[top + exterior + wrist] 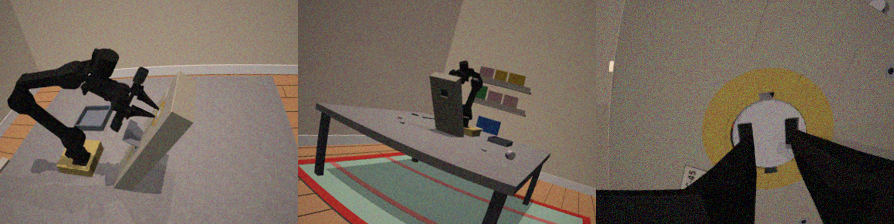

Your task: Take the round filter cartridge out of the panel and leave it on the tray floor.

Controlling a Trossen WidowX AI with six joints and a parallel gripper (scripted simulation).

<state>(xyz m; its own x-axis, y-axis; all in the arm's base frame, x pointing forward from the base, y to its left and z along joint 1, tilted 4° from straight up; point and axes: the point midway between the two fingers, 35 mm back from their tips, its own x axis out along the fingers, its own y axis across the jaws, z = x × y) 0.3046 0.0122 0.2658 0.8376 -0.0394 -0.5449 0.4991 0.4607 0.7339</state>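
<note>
Now: gripper tip 2 cm short of the round filter cartridge and 1 cm above it. The rest, counted from my gripper tip: shallow tray: 41 cm behind, 29 cm to the left, 27 cm below; then grey bracket: 8 cm behind, 10 cm below.
</note>
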